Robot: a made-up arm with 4 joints. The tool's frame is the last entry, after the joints.
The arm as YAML. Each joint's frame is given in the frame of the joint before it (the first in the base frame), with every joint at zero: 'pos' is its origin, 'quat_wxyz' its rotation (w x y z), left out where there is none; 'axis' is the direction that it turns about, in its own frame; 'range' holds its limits. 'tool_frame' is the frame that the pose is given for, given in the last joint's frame.
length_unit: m
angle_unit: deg
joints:
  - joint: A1
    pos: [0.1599, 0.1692, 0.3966]
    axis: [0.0, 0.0, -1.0]
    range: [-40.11, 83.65]
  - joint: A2
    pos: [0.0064, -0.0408, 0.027]
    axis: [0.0, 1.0, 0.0]
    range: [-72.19, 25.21]
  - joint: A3
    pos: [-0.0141, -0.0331, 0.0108]
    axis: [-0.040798, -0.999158, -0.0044]
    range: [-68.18, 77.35]
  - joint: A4
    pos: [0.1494, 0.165, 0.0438]
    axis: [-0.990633, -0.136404, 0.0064]
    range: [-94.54, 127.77]
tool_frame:
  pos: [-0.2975, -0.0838, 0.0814]
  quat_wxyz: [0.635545, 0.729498, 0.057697, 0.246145]
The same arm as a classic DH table. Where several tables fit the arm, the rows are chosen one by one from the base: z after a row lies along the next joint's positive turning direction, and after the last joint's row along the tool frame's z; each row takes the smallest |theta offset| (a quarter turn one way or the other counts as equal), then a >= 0, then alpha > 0; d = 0 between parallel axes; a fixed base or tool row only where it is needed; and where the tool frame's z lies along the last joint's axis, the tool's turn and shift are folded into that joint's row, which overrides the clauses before.
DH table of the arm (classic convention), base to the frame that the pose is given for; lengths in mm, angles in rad. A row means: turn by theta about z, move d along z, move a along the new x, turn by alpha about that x. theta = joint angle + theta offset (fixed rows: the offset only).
base (fixed): theta offset 0.8136  d 0  a 232.8  alpha 3.1416
A1: theta offset 0.8136  d -423.6  a 6.4  alpha 1.5708
A2: theta offset 1.4634  d 239.2  a -12.2  alpha -3.1005
A3: theta offset -0.1146  d 167.8  a -44.1  alpha 1.3932
A4: theta offset -0.067  d 173.9  a -82.3  alpha -1.8821
tool (fixed): theta offset 1.8452  d 38.4  a 0  alpha 0
Joint limits (rad, base to tool): -0.7001..1.46 -1.26..0.44 -1.19..1.35 -1.65..2.23

